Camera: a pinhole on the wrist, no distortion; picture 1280 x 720 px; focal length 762.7 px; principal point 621.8 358.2 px. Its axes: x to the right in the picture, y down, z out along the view. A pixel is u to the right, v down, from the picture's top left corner.
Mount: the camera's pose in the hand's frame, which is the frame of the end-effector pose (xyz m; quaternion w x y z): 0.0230 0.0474 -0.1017 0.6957 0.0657 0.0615 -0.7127
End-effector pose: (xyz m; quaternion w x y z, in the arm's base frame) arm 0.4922 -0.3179 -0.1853 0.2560 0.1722 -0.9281 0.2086
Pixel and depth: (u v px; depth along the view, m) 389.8 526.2 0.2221
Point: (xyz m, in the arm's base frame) 0.3510 -0.3323 -0.2688
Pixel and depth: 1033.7 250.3 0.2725
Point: 0.5149 -0.5038 -0.2628
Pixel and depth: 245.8 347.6 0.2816
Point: 0.3382 -0.3033 -0.3708
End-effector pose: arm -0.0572 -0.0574 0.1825 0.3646 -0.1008 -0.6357 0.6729
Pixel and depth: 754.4 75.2 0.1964
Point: -0.0638 -0.1577 0.1981
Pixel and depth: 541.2 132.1 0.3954
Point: -0.1722 -0.3457 0.1823
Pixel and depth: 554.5 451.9 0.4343
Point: -0.3113 -0.2715 0.2581
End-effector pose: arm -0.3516 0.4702 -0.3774 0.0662 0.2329 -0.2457 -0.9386
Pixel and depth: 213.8 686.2 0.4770
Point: -0.7473 0.4125 -0.0491
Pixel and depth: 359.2 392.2 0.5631
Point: -0.6215 0.5494 0.0458
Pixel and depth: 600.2 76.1 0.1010
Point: -0.3370 0.4442 -0.3565
